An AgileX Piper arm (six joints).
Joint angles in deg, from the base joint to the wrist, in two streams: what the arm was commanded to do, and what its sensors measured. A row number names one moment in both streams.
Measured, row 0: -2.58 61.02 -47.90 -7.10 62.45 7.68
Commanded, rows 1 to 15: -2.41 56.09 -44.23 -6.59 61.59 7.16; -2.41 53.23 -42.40 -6.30 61.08 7.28; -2.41 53.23 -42.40 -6.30 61.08 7.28; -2.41 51.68 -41.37 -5.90 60.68 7.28; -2.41 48.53 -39.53 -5.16 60.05 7.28; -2.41 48.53 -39.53 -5.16 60.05 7.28; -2.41 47.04 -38.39 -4.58 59.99 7.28; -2.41 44.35 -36.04 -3.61 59.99 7.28; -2.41 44.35 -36.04 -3.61 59.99 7.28; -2.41 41.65 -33.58 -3.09 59.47 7.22; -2.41 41.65 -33.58 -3.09 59.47 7.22; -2.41 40.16 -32.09 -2.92 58.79 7.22; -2.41 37.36 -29.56 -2.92 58.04 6.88; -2.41 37.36 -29.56 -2.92 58.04 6.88; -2.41 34.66 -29.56 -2.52 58.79 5.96
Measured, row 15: -2.52 38.04 -30.71 -2.81 59.47 7.28
